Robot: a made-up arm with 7 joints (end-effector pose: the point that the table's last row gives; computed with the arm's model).
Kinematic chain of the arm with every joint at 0, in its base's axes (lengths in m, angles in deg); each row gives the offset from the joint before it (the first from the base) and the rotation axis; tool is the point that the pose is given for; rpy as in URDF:
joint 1: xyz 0 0 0.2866 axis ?
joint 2: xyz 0 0 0 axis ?
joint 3: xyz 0 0 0.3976 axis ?
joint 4: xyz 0.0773 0 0 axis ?
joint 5: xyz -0.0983 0 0.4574 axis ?
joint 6: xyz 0 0 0 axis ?
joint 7: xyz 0.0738 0 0 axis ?
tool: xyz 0 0 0 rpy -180 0 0
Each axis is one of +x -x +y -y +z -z.
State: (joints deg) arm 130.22 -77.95 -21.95 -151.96 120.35 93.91 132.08
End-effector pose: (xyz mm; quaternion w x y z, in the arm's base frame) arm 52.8 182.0 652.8 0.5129 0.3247 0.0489 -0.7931
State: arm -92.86 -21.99 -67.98 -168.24 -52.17 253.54 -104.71
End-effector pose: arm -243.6 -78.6 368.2 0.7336 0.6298 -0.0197 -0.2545
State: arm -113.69 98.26 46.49 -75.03 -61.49 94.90 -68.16
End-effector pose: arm 148.7 -688.6 -184.6 0.3816 -0.9091 -0.1621 0.0402
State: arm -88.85 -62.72 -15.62 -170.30 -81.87 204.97 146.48
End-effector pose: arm -2.5 -124.9 519.0 0.0910 -0.1766 0.7285 -0.6556
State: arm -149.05 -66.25 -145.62 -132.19 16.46 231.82 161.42
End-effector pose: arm 189.7 409.9 20.4 0.2254 -0.3256 0.8870 0.2373
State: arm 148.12 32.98 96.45 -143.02 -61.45 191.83 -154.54
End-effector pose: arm -208.6 -387.8 452.6 0.4275 0.6009 0.6108 -0.2884
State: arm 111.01 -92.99 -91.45 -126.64 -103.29 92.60 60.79
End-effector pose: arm 580.9 53.8 267.4 0.0206 0.9955 -0.0256 0.0894
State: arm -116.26 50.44 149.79 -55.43 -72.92 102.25 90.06
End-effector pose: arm 39.6 -407.9 1094.1 0.3181 -0.4112 0.6607 -0.5415
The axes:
joint 1: +z
joint 2: +y
joint 3: +z
joint 4: -y
joint 5: +z
joint 6: -y
joint 7: -z

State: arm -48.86 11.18 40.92 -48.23 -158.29 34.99 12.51
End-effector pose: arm 445.1 -189.6 1062.6 0.6939 0.1016 -0.7108 -0.0546
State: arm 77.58 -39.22 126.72 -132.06 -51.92 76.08 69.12
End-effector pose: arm -487.4 -204.4 177.6 0.0296 -0.1428 -0.5349 -0.8322
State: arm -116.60 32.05 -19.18 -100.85 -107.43 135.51 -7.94
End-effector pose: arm -441.5 -552.5 305.2 0.1859 0.7400 -0.2218 -0.6072
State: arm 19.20 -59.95 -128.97 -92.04 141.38 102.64 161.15
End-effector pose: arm -410.8 -638.1 180.6 0.7581 0.2389 -0.3408 0.5021
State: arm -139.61 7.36 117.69 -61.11 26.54 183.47 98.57
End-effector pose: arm 278.6 -241.7 1060.3 0.7078 -0.0710 0.4567 -0.5342
